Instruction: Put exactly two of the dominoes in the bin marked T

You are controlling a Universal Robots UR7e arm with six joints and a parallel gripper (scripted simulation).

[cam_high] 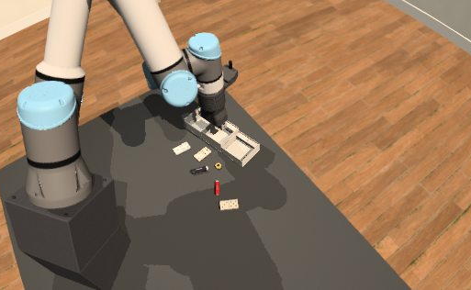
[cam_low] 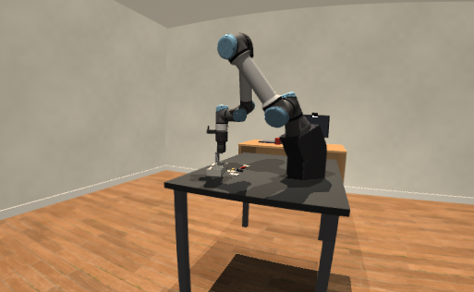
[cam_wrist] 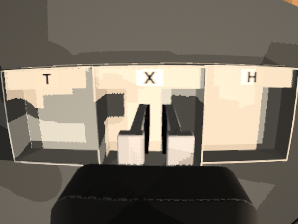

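Right now the black cylinder is 110 mm behind my hand, 80 mm to the right of it and 70 mm below it. Also, from my hand: red cylinder (160 mm to the right, 90 mm behind, 70 mm below); yellow nut (90 mm to the right, 70 mm below, 60 mm behind).
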